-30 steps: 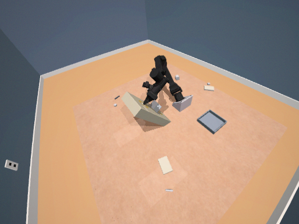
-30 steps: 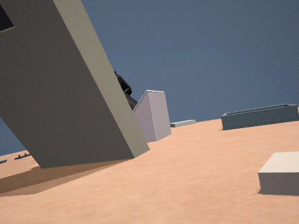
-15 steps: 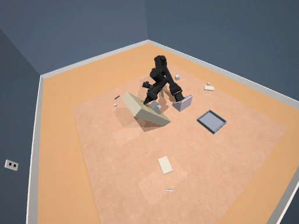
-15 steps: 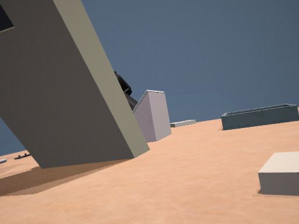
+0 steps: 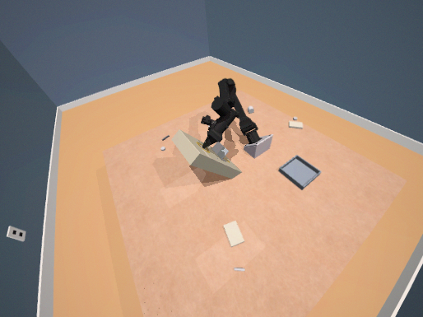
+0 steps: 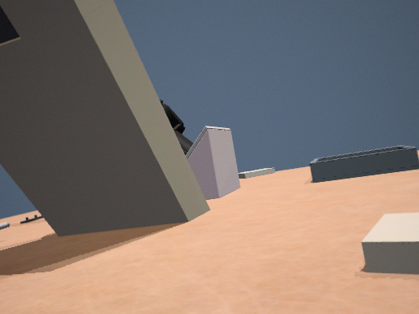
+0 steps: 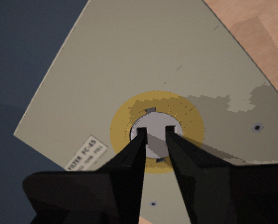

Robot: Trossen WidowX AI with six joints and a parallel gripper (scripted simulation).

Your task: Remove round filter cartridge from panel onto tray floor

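The round grey filter cartridge is 1 cm below my gripper tip and 1 cm ahead of it. Also, from my gripper tip: beige service panel (8 cm below, 3 cm behind); tray (38 cm behind, 32 cm to the left, 24 cm below).
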